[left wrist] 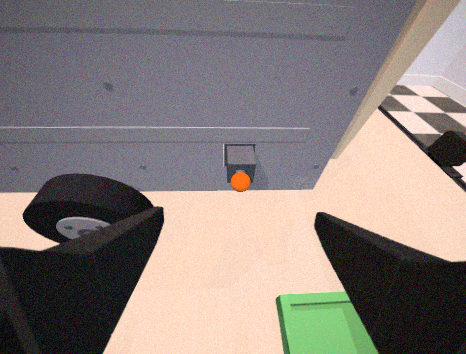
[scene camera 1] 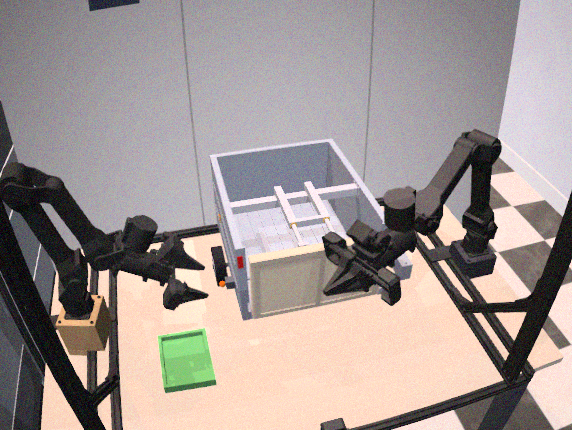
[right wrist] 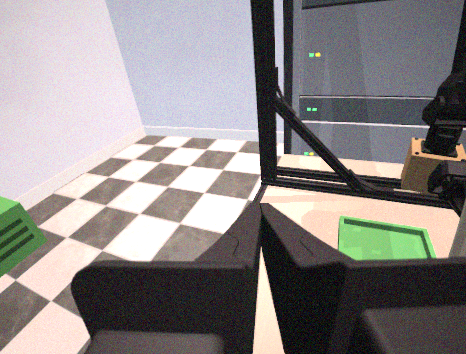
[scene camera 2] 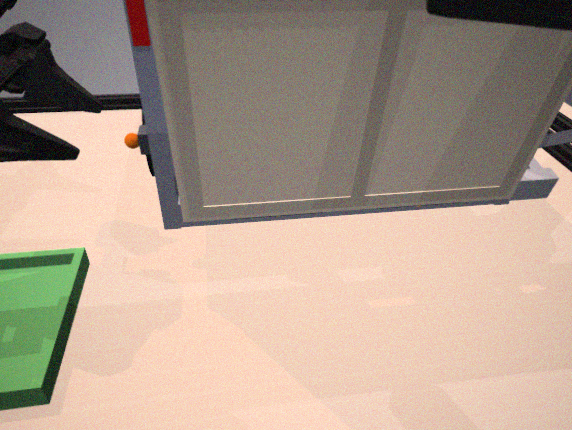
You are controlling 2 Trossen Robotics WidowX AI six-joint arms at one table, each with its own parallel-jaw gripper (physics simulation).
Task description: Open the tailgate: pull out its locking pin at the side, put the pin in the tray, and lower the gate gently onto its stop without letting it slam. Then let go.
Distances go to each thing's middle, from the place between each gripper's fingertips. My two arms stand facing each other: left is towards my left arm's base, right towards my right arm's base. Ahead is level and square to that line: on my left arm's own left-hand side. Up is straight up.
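From my left hand: grey truck bed (scene camera 1: pixel 259 193) 23 cm to the right, 11 cm ahead, 2 cm above.
From my right hand: grey truck bed 40 mm to the right, 380 mm ahead, 150 mm below.
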